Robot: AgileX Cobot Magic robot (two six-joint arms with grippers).
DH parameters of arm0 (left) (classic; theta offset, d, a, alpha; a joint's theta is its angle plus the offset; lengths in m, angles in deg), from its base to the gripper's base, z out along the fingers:
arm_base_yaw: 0 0.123 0 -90
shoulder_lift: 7.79 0 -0.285 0
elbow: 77.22 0 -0.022 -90
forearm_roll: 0 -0.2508 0 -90
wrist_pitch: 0 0 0.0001 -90
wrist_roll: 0 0.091 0 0
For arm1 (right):
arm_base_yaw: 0 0.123 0 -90
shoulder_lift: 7.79 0 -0.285 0
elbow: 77.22 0 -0.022 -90
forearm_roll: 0 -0.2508 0 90
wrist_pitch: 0 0 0.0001 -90
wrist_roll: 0 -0.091 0 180
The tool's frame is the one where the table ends.
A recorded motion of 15 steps. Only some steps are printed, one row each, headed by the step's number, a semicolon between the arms.
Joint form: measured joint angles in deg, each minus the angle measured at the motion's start. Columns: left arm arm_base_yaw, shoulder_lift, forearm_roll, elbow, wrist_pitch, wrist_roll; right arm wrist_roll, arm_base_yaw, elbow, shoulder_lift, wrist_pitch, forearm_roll.
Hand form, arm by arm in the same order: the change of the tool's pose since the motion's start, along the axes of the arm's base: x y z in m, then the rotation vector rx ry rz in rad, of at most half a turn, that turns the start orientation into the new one. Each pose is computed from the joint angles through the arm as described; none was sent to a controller.
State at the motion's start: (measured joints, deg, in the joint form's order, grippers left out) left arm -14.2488 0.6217 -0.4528 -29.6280 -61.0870 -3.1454; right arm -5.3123 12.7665 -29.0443 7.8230 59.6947 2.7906
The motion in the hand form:
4: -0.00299 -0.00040 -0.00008 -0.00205 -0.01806 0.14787; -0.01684 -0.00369 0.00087 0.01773 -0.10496 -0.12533
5: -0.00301 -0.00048 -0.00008 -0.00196 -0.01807 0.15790; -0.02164 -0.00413 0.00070 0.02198 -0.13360 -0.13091
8: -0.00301 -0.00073 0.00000 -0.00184 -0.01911 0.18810; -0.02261 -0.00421 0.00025 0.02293 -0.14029 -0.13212
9: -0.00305 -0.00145 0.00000 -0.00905 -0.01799 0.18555; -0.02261 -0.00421 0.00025 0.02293 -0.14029 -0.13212
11: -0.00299 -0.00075 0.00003 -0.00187 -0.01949 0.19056; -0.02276 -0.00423 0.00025 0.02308 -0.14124 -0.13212
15: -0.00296 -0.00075 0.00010 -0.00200 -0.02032 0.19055; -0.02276 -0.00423 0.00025 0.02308 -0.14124 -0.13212
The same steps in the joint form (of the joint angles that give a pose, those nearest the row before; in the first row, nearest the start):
4: 8.45 -1.01 -0.06 0.00 0.03 0.02; 0.00 -7.21 0.00 -6.10 0.00 -0.05
5: 9.03 -1.01 -0.06 0.00 0.02 0.02; 0.00 -7.54 0.00 -7.82 0.07 -0.05
8: 10.76 -1.01 -0.05 0.00 0.08 0.02; 0.00 -7.61 0.10 -8.26 0.02 -0.05
9: 10.90 -1.01 0.45 0.00 0.08 0.02; 0.00 -7.61 0.10 -8.26 0.02 -0.05
11: 10.90 -1.01 -0.05 0.00 0.11 0.02; 0.00 -7.61 0.10 -8.31 0.02 -0.05
15: 10.90 -1.01 -0.05 0.00 0.15 0.02; 0.00 -7.61 0.10 -8.31 0.02 -0.05

